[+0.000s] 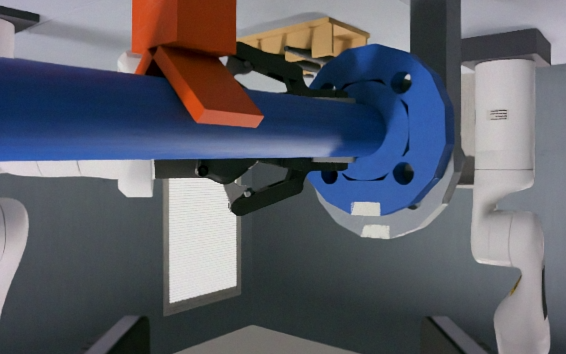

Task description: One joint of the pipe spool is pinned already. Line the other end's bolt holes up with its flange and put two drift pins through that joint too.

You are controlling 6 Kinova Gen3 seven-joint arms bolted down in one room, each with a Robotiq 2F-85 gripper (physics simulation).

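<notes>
The blue pipe spool (100, 120) runs from the left to its blue flange (425, 125), which stands before a grey flange (430, 215). Four bolt holes show, with no pin seen in them; a light sliver shows through the upper right one. The blue flange's white mark (365, 208) is a little left of and above the grey flange's white mark (375, 231); I cannot tell how well the holes line up. Another arm's gripper (334, 130) is shut on the pipe near the flange; which arm is unclear. My arm3 gripper (285, 335) is open, empty, below the pipe. The pinned joint does not show.
An orange V-shaped support (205, 85) stands at the pipe. A wooden rack (322, 39) with dark rods (304, 52) is behind the pipe. A dark grey post (435, 30) rises beside the flanges. White arms stand at the right (504, 120) and at the left edge (11, 235).
</notes>
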